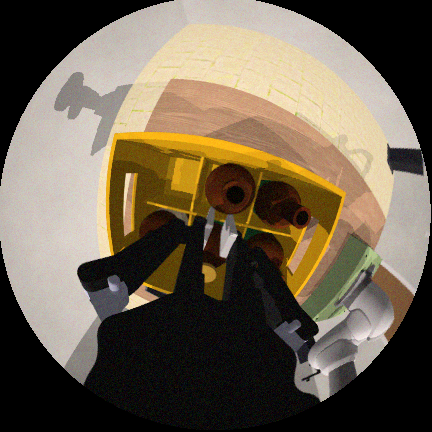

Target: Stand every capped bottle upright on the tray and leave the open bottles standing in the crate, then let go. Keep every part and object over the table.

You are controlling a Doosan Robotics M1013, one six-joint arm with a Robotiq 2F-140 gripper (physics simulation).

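Places are measured from the arm's base along level axes (x back, y right, z up), in centimetres.
Where they show: gripper, between the fingertips: (217, 218); arm's base, origin of its link: (354, 288).
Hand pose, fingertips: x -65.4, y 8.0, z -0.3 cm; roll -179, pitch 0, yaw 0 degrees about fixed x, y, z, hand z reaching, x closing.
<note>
Things, the pixels of their centre, and the offset from my fingertips. "spot": a spot on its surface instead. Level surfaces: height alone.
- yellow crate, middle of its body: (218, 218) dx +0.2, dy -0.1, dz -0.8 cm
- brown bottle with the yellow cap, a spot on its surface: (209, 273) spot: dx +1.0, dy -4.7, dz +6.7 cm
- wooden table top, height of its surface: dz -9.6 cm
The yellow crate (227, 143) has divided compartments. An open brown bottle (230, 187) stands in the far middle compartment, and another open brown bottle (280, 202) stands to its right. My gripper (217, 218) is shut on the brown bottle with the yellow cap (209, 273), in the near middle of the crate; its body shows between the fingers. A brown bottle (267, 247) at the near right is partly hidden by the right finger linkage. Another brown bottle (156, 222) at the near left is mostly behind the left finger linkage; its top is hidden. I cannot make out the tray.
The crate stands on a wooden table top (210, 102). A green block-like fixture (336, 280) is to the right of the crate, beside the white robot arm parts (357, 325). A dark bar (406, 159) shows at the far right. The crate's walls and dividers surround the fingers.
</note>
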